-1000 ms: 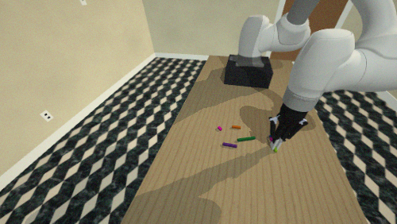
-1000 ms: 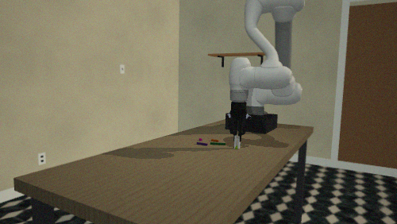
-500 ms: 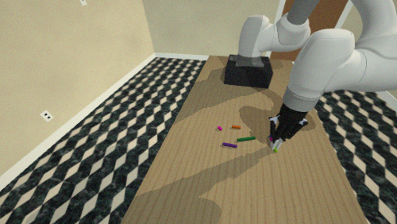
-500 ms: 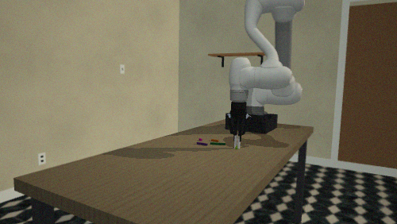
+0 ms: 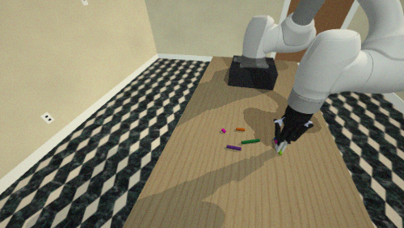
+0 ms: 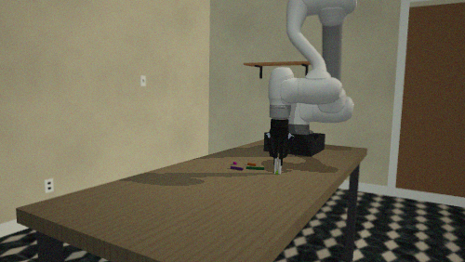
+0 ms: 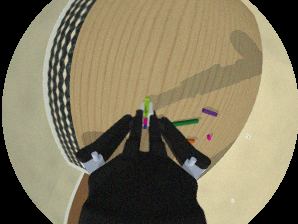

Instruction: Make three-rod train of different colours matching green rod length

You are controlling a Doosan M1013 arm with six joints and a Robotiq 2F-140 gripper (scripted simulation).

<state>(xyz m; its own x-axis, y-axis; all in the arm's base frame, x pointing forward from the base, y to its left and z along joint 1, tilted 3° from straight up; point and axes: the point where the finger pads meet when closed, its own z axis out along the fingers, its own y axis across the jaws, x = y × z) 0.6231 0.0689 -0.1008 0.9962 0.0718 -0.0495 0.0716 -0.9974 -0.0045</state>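
My gripper is now 3 cm above the lime rod. Round my hand: tiny blue piece 5 cm behind, 3 cm below; then orange rod 15 cm to the right, 9 cm behind, 3 cm below; then green rod 11 cm to the right, 3 cm below, 3 cm behind.
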